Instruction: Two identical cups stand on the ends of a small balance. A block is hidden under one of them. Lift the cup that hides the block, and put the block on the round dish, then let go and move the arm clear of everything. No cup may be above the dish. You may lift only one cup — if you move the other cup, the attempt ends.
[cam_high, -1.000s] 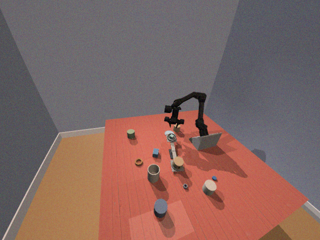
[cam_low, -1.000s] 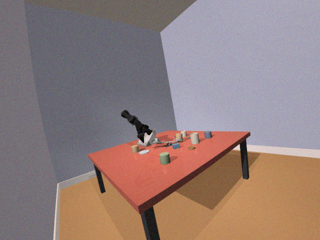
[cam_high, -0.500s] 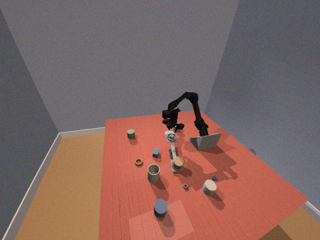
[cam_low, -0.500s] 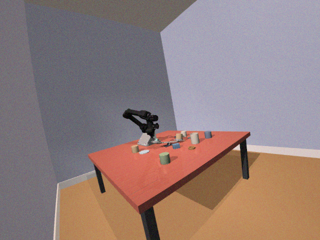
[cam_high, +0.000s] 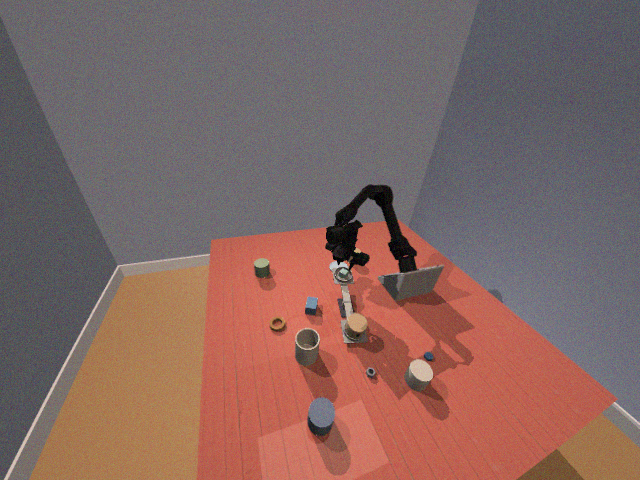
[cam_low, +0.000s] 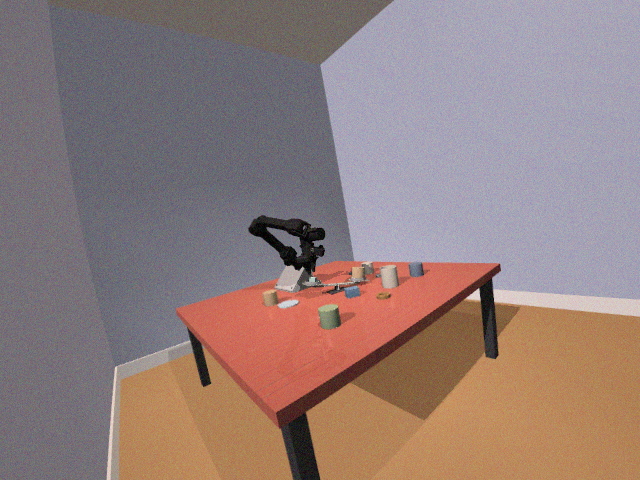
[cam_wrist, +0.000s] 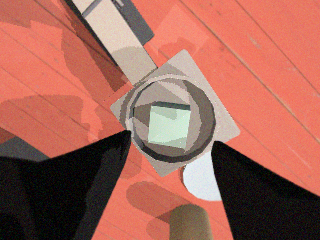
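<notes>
The pale green block is 40 mm below my gripper tip. The rest, counted from my gripper tip: tan cup (130 mm behind, 210 mm to the right, 90 mm below); then green cylinder (340 mm ahead, 140 mm to the right, 90 mm below); then round dish (30 mm behind, 140 mm to the right, 120 mm below).
</notes>
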